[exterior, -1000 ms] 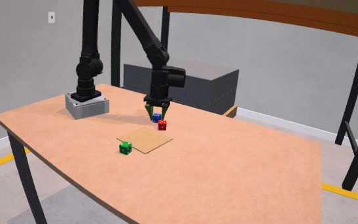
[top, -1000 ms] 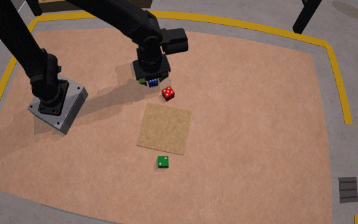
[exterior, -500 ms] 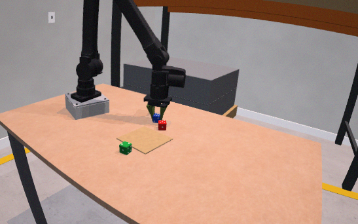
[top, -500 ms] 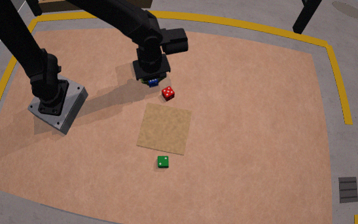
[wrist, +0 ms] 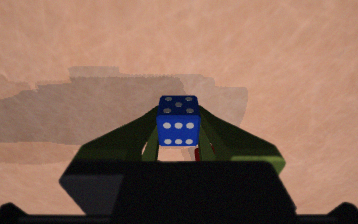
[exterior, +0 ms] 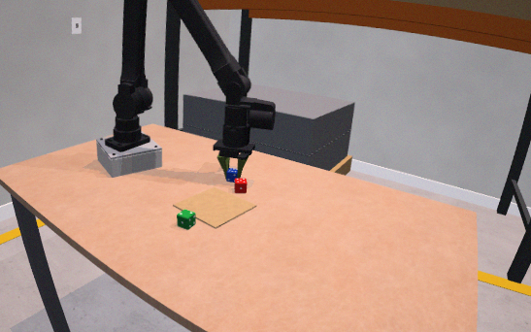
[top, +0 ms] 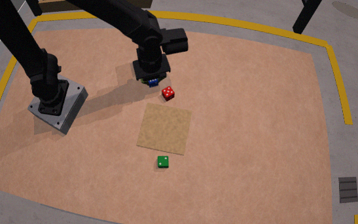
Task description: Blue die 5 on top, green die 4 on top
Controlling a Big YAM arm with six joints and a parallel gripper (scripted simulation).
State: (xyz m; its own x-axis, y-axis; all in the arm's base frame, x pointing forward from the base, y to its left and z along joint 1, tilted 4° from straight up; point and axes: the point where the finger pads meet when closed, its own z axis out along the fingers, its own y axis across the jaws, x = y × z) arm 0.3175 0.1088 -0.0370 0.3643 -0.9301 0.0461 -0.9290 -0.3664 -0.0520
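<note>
My gripper is now 5 cm short of the red die and 4 cm to the left of it. From my hand the other things lie so: tan mat: 5 cm ahead, 15 cm to the right, 1 cm below; then green die: 6 cm ahead, 26 cm to the right; then blue die: right at my hand.
</note>
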